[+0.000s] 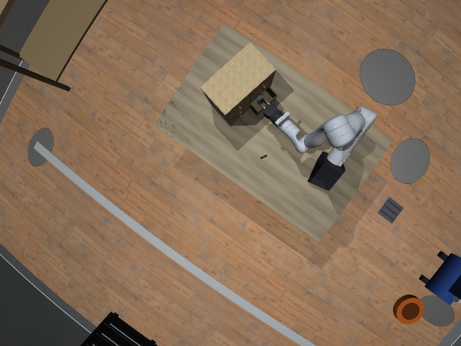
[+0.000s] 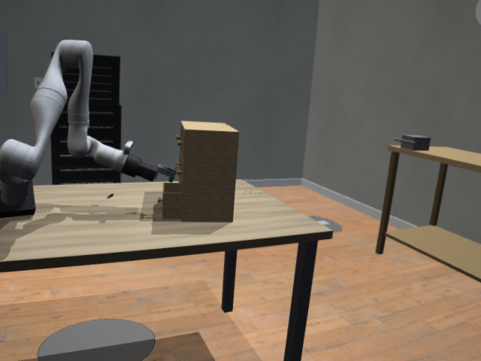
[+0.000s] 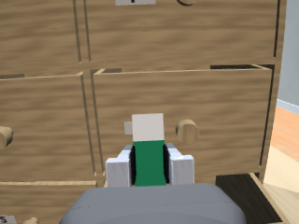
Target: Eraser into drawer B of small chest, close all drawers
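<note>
Now: the eraser 2 cm ahead of my hand. The rest, counted from my hand: drawer: 12 cm below, 5 cm to the right, 5 cm ahead; then dark object: 25 cm to the left, 18 cm behind, 15 cm below.
</note>
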